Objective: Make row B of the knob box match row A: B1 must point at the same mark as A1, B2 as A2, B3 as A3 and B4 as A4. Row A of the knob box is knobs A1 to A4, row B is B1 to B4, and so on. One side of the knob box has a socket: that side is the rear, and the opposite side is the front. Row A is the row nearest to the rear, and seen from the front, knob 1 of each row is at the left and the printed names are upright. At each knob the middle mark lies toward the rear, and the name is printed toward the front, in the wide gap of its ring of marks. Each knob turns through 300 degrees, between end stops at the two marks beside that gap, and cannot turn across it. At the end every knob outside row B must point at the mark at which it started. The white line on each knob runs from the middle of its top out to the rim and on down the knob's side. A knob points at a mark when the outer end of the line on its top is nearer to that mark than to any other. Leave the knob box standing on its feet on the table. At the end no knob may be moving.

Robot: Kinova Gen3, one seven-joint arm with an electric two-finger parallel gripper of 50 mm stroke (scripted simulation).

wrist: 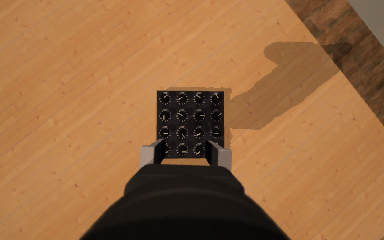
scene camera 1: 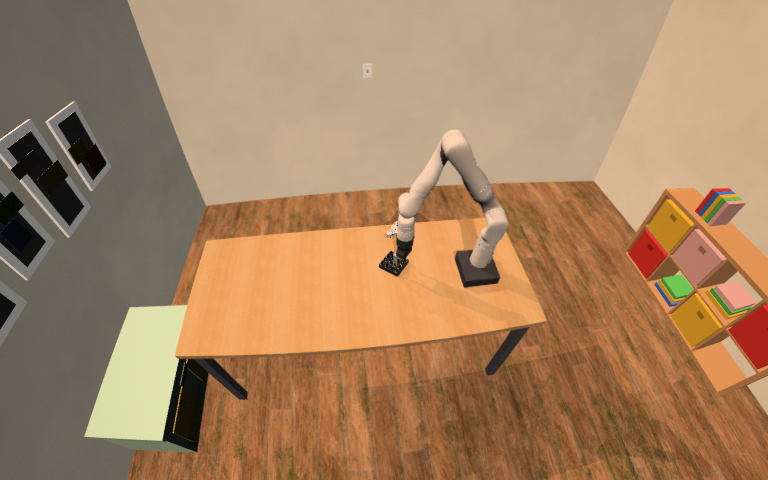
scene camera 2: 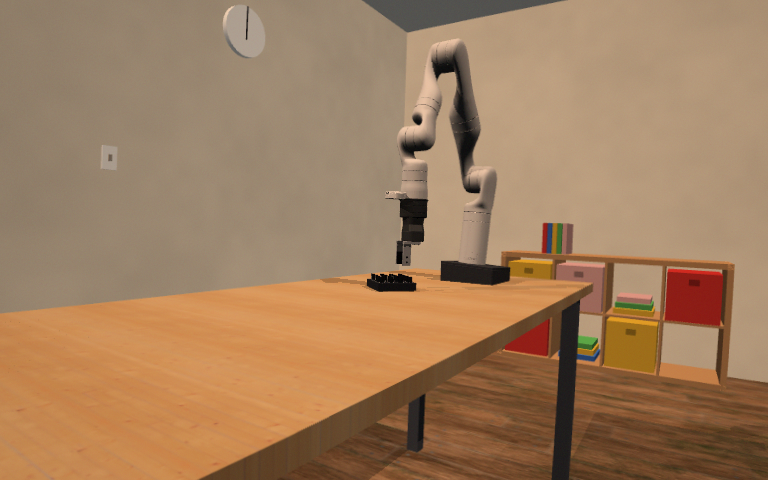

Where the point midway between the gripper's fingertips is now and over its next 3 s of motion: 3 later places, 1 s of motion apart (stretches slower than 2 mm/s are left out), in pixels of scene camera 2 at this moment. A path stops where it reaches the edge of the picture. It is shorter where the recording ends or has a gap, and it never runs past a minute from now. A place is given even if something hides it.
The gripper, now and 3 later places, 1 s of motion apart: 402, 264; 417, 265; 418, 264; 407, 264
